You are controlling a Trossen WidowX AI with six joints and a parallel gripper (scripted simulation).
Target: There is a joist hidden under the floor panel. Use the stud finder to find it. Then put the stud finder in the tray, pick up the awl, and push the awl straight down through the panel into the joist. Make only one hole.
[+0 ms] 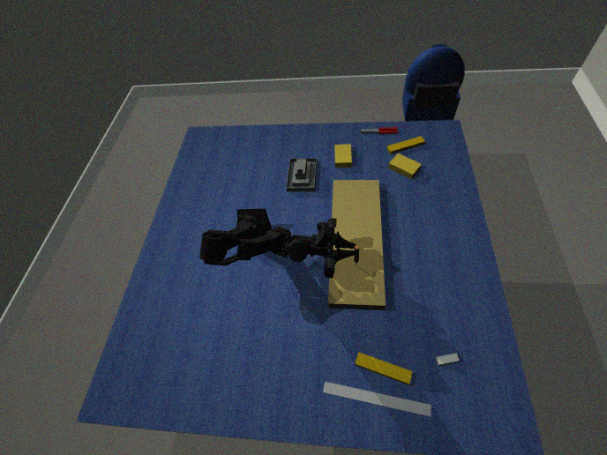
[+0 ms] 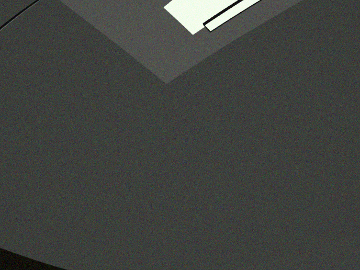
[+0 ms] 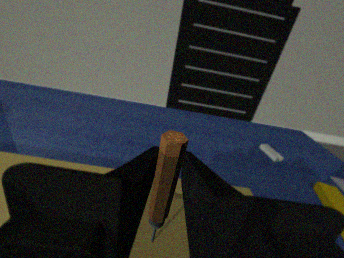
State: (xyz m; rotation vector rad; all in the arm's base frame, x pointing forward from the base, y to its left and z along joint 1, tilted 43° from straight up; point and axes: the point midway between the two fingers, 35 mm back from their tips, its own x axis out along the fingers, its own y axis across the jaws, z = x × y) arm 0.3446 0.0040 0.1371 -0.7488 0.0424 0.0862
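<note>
My gripper tip is 6 cm above the orange-handled awl. Also, from my gripper tip: stud finder 40 cm to the left, 27 cm behind, 10 cm below; then square light 38 cm to the left, 27 cm behind, 8 cm below; then small white piece 29 cm ahead, 26 cm to the right, 14 cm below.
</note>
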